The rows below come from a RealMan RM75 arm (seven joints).
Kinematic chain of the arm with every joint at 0, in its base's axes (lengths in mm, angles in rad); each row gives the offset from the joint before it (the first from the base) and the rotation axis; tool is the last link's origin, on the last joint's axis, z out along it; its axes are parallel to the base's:
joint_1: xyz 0 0 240.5 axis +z
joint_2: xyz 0 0 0 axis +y
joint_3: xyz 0 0 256 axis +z
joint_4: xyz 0 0 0 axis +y
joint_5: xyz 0 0 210 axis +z
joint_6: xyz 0 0 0 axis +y
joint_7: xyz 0 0 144 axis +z
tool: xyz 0 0 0
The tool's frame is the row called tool.
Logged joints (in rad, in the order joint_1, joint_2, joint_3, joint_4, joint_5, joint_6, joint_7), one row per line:
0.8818, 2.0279, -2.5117, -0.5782, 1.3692, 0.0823, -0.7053
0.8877, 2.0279, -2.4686, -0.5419, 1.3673, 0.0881, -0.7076
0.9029, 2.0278, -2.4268, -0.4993, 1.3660, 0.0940, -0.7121
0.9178, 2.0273, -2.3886, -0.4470, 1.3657, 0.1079, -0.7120
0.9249, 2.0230, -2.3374, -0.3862, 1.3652, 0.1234, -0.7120
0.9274, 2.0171, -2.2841, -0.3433, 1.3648, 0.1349, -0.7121
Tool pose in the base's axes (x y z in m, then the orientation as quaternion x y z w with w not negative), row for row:
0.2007, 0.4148, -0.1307, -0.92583, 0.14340, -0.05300, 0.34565
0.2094, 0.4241, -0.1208, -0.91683, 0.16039, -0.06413, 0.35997
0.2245, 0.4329, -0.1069, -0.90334, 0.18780, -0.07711, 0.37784
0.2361, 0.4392, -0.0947, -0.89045, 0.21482, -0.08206, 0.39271
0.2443, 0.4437, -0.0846, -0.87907, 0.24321, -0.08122, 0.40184
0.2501, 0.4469, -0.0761, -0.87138, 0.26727, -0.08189, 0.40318
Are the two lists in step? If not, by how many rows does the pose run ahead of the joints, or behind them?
The pose runs 2 rows ahead of the joints: the pose in row i belongs to the joints in row i + 2.
